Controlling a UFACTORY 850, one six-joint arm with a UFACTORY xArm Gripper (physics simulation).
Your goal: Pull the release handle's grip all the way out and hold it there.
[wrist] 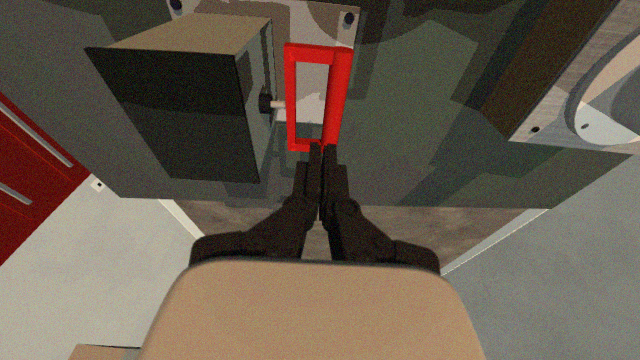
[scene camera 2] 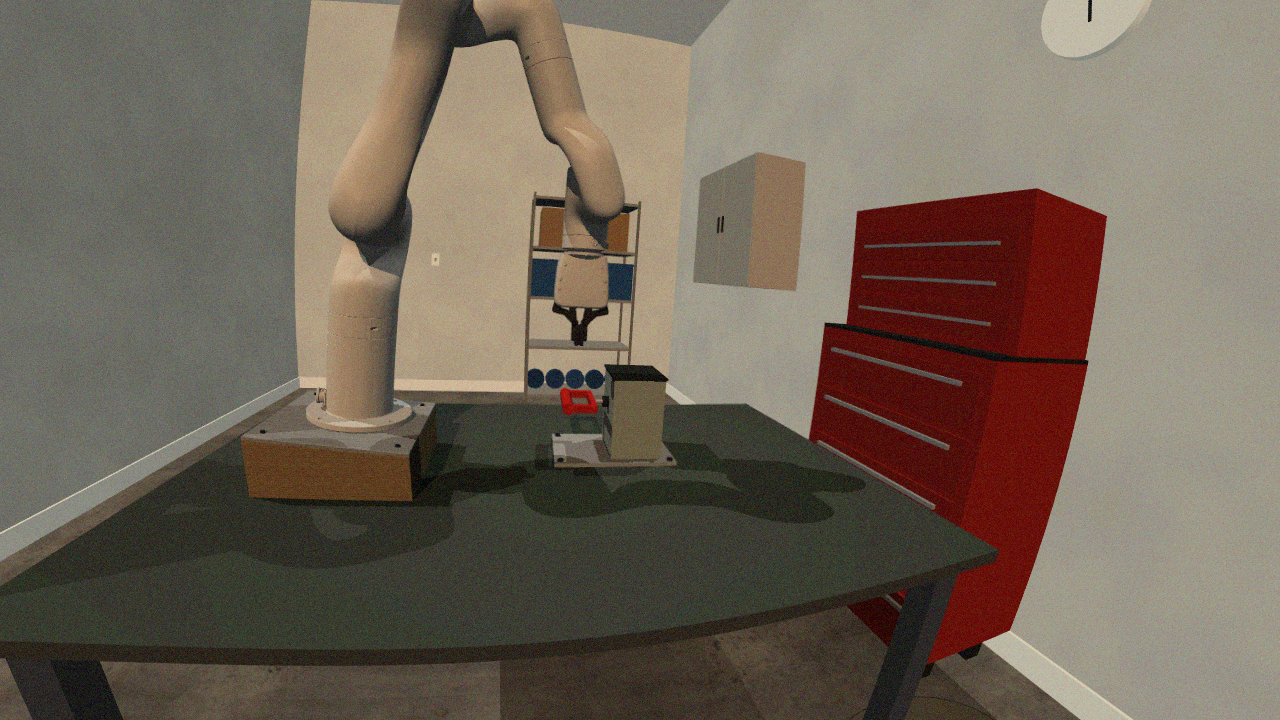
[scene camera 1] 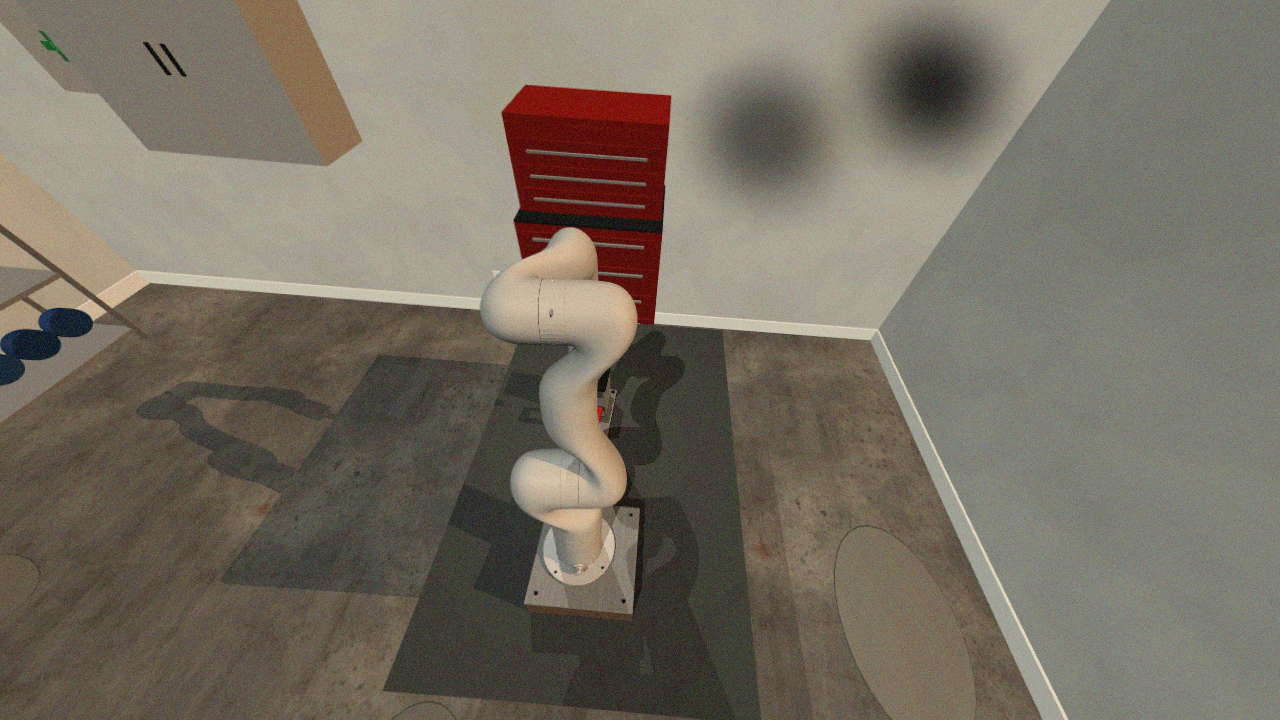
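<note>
The release handle's red rectangular grip (scene camera 1: 600, 412) (scene camera 2: 565, 402) (wrist: 339, 97) stands out a little from the front of a beige housing (scene camera 2: 637, 419) (wrist: 185, 32) with a black top. A short pale rod (wrist: 277, 104) joins the grip to the housing. The housing stands on a light base plate (scene camera 2: 577, 450) (wrist: 320, 25) on the table. My gripper (scene camera 2: 579, 343) (wrist: 320, 159) is shut and empty. It points down above the grip, apart from it in the scene camera 2 view; its fingertips overlap the grip's near end in the wrist view. In the scene camera 1 view the arm hides the gripper and most of the housing.
The arm's base block (scene camera 1: 581, 592) (scene camera 2: 326, 465) stands on the dark table (scene camera 1: 680, 429) (scene camera 2: 537, 573), on the side the grip faces. A red tool cabinet (scene camera 1: 586, 170) (scene camera 2: 948, 429) stands beyond the housing. A grey wall cabinet (scene camera 1: 196, 80) (scene camera 2: 747, 223) hangs on the wall.
</note>
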